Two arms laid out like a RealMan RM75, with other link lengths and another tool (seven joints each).
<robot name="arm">
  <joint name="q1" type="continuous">
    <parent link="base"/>
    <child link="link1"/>
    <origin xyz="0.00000 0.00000 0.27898"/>
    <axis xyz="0 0 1"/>
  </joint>
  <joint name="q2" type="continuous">
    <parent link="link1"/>
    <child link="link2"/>
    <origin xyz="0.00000 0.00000 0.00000" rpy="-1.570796 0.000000 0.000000"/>
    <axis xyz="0 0 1"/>
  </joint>
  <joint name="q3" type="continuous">
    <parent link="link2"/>
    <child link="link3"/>
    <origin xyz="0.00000 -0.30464 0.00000" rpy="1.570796 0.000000 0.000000"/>
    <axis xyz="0 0 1"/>
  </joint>
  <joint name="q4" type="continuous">
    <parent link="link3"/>
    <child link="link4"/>
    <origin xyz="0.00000 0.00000 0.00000" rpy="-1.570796 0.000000 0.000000"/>
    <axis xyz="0 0 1"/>
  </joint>
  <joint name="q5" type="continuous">
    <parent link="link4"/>
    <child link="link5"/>
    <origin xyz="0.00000 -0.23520 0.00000" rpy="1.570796 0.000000 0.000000"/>
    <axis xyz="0 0 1"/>
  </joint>
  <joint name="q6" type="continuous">
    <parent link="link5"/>
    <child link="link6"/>
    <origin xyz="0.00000 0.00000 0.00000" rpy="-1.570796 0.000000 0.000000"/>
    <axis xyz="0 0 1"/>
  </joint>
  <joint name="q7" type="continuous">
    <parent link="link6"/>
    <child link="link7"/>
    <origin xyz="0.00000 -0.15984 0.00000" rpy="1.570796 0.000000 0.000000"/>
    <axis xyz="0 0 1"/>
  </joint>
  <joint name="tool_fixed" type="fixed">
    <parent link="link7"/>
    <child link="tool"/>
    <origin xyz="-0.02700 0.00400 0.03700" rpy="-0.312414 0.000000 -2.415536"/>
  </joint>
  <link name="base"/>
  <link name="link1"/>
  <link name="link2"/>
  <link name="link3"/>
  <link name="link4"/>
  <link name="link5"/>
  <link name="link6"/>
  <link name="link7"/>
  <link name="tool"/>
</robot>
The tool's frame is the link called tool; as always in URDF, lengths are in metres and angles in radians. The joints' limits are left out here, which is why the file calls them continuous.
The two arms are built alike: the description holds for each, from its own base.
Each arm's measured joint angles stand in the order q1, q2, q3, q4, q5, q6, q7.
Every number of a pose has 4 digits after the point. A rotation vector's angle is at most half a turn.
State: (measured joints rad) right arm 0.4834 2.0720 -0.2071 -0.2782 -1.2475 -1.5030 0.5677; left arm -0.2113 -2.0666 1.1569 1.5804 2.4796 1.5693 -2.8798
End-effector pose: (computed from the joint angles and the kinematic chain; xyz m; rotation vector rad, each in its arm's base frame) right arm 0.3303 0.4078 0.1191 -1.0285 -1.1708 -1.1646; left arm -0.3339 0.3169 0.0390 0.7977 -2.4749 -1.0403
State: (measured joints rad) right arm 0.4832 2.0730 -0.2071 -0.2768 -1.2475 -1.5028 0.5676; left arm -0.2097 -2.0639 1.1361 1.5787 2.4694 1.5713 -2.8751
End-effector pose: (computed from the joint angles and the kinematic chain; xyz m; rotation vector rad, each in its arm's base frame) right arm 0.3304 0.4076 0.1183 -1.0309 -1.1699 -1.1633; left arm -0.3359 0.3172 0.0434 0.8156 -2.4747 -1.0553
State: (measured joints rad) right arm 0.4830 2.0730 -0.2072 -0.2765 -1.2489 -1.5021 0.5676; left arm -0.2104 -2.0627 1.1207 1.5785 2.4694 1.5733 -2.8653
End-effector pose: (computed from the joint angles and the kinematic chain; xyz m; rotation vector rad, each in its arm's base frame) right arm 0.3305 0.4076 0.1179 -1.0322 -1.1711 -1.1633; left arm -0.3378 0.3177 0.0471 0.8157 -2.4715 -1.0665
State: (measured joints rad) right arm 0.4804 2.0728 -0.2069 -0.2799 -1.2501 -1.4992 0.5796; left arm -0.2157 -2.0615 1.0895 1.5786 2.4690 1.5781 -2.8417
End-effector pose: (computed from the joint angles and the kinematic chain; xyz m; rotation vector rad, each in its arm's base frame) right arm 0.3321 0.4072 0.1187 -1.0415 -1.1673 -1.1590; left arm -0.3402 0.3198 0.0542 0.8068 -2.4706 -1.0890
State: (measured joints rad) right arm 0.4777 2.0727 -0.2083 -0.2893 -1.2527 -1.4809 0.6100; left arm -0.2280 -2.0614 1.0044 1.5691 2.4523 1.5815 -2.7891
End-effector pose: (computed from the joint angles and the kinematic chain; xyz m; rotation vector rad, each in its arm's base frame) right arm 0.3359 0.4088 0.1201 -1.0713 -1.1582 -1.1511; left arm -0.3455 0.3252 0.0699 0.8132 -2.4762 -1.1554
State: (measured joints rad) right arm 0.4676 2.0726 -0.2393 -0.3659 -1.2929 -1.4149 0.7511; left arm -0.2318 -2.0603 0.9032 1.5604 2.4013 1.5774 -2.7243
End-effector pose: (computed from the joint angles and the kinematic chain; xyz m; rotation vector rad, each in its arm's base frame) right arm 0.3437 0.4164 0.1256 -1.1704 -1.1792 -1.1090; left arm -0.3498 0.3298 0.0885 0.8252 -2.4986 -1.2557
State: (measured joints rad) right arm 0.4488 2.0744 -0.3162 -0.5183 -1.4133 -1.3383 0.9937; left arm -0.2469 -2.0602 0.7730 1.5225 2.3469 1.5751 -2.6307
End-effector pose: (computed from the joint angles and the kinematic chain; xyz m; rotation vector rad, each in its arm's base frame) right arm 0.3452 0.4270 0.1274 -1.3197 -1.2815 -1.0358; left arm -0.3586 0.3342 0.1081 0.8364 -2.5228 -1.3699
